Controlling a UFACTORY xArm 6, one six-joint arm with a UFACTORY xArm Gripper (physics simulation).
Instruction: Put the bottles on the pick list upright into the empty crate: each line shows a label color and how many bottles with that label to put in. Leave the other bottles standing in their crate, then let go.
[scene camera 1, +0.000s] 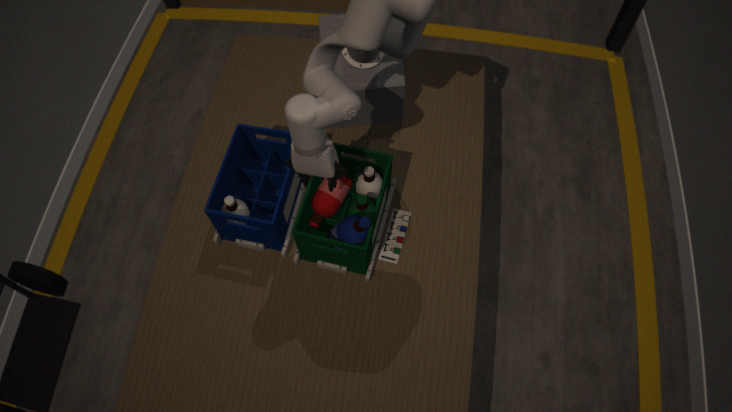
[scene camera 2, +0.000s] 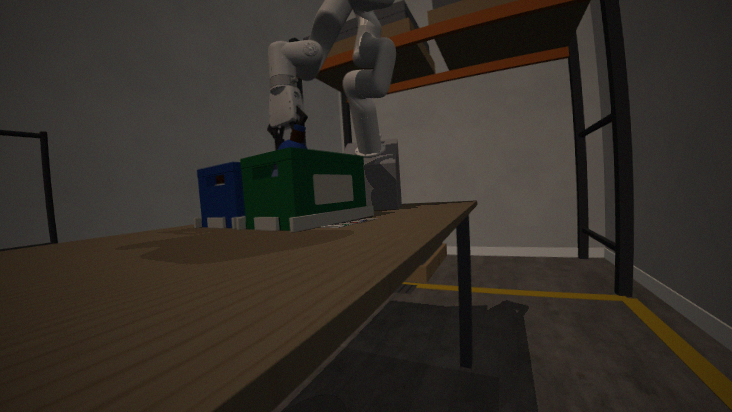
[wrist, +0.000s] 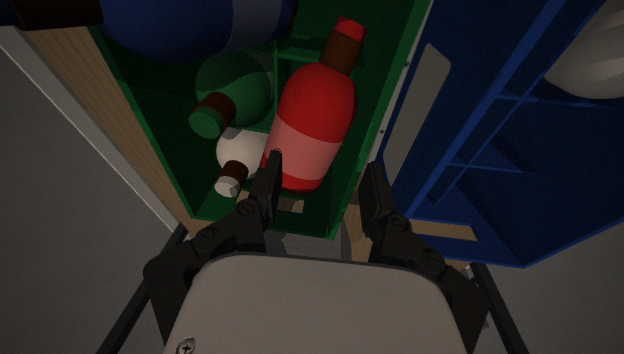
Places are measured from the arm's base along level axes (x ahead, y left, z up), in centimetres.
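Where they show: gripper, between the fingertips: (scene camera 1: 319, 184) (wrist: 322, 170); arm's base, origin of its link: (scene camera 2: 370, 151).
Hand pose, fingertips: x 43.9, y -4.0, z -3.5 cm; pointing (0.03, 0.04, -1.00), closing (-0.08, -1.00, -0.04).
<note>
Things, the pixels of their top centre, and the offset from my fingertips. Level surfaces: height alone.
- red bottle, centre of its top: (wrist: 310, 146) (scene camera 1: 325, 190) dx -0.1, dy +1.2, dz -2.8 cm
- green bottle, centre of its top: (wrist: 204, 126) (scene camera 1: 361, 198) dx +0.4, dy +10.4, dz -3.9 cm
- blue bottle, centre of its top: (scene camera 1: 351, 217) (scene camera 2: 289, 126) dx +9.3, dy +9.4, dz +3.2 cm
- blue crate, centre of its top: (wrist: 539, 192) (scene camera 1: 253, 170) (scene camera 2: 253, 167) dx -3.1, dy -18.3, dz -2.7 cm
- pick list, centre of its top: (scene camera 2: 351, 222) (scene camera 1: 395, 235) dx +1.7, dy +19.6, dz -20.0 cm
- wooden table, height of its surface: dz -20.2 cm
My gripper (scene camera 1: 318, 184) (scene camera 2: 287, 137) (wrist: 322, 170) is open and empty, above the back of the red bottle (scene camera 1: 327, 204) (wrist: 317, 110). That bottle lies tilted in the green crate (scene camera 1: 335, 256) (scene camera 2: 266, 194) (wrist: 370, 131), its neck toward the front. Beside it stand a white bottle (scene camera 1: 369, 185) (wrist: 242, 150) and a green bottle (scene camera 1: 361, 203) (wrist: 235, 90). A blue bottle (scene camera 1: 350, 230) (scene camera 2: 293, 146) (wrist: 185, 30) sits high at the front and looks tilted. The blue crate (scene camera 1: 256, 232) (scene camera 2: 220, 202) holds a white bottle (scene camera 1: 236, 208) (wrist: 595, 60) in a front compartment.
The pick list (scene camera 1: 390, 248) lies right of the green crate; its counts are too small to read. White rails (scene camera 1: 331, 266) (scene camera 2: 266, 223) edge the crates. The crates stand side by side on a wooden table (scene camera 1: 317, 327) (scene camera 2: 204, 301). A rack with an orange beam (scene camera 2: 481, 68) stands behind.
</note>
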